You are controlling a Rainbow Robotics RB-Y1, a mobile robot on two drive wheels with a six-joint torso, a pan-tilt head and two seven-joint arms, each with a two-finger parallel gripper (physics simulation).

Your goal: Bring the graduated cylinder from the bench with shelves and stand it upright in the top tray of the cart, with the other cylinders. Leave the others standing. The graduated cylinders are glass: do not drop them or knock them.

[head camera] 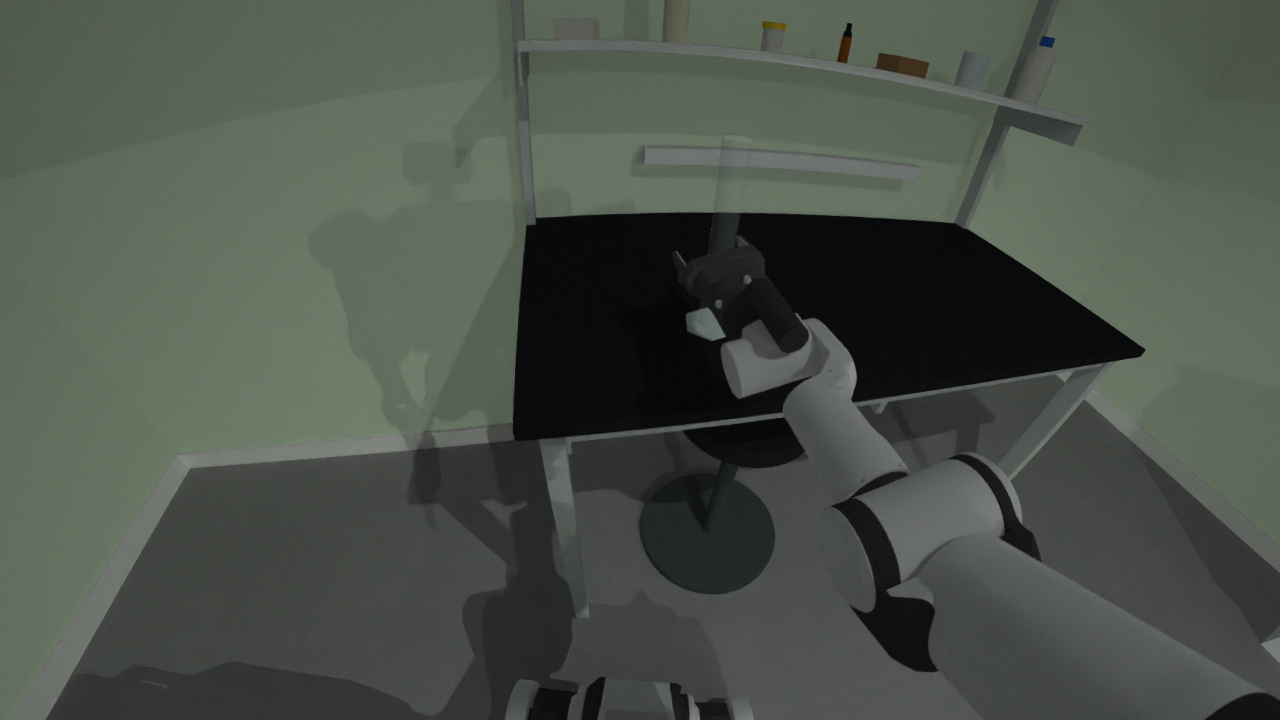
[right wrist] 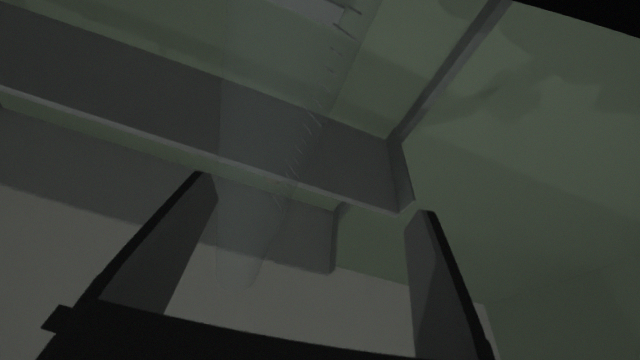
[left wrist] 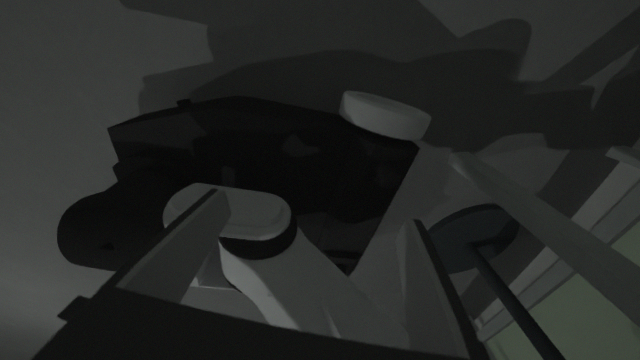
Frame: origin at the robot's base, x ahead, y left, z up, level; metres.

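Seen in the pictures: left gripper, between the fingertips: (left wrist: 311,215); right gripper, between the fingertips: (head camera: 707,248) (right wrist: 312,203).
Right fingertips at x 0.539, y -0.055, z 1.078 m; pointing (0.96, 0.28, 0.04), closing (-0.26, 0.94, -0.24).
Note:
A point is followed by its place in that frame.
The clear graduated cylinder (head camera: 731,183) {x 0.541, y -0.077, z 1.187 m} (right wrist: 250,195) {x 0.541, y -0.084, z 1.079 m} stands upright on the black bench (head camera: 904,295) {x 0.759, y -0.563, z 0.915 m}; its pale foot shows below my right gripper in the head view. My right gripper (head camera: 709,248) {x 0.539, y -0.055, z 1.078 m} (right wrist: 312,203) {x 0.539, y -0.055, z 1.078 m} is open and level, at the tube's lower part, and hides some of it. In the right wrist view the tube shows in the gap between the fingertips, close by the left-hand finger; how deep it stands between them I cannot tell. My left gripper (left wrist: 311,215) {x -0.169, y 0.264, z 0.459 m} is open and empty, away from the bench top. The cart and the other cylinders do not show.
A shelf (head camera: 805,62) {x 0.858, y -0.238, z 1.363 m} above the bench holds bottles, jars and a brown box (head camera: 902,65) {x 1.093, y -0.548, z 1.392 m}. A grey rail (head camera: 832,163) {x 1.188, y -0.460, z 1.094 m} is on the wall behind the cylinder. A round-based stool (head camera: 707,546) stands under the bench. Bench legs (head camera: 565,528) {x 0.316, y 0.164, z 0.577 m} stand at the front.

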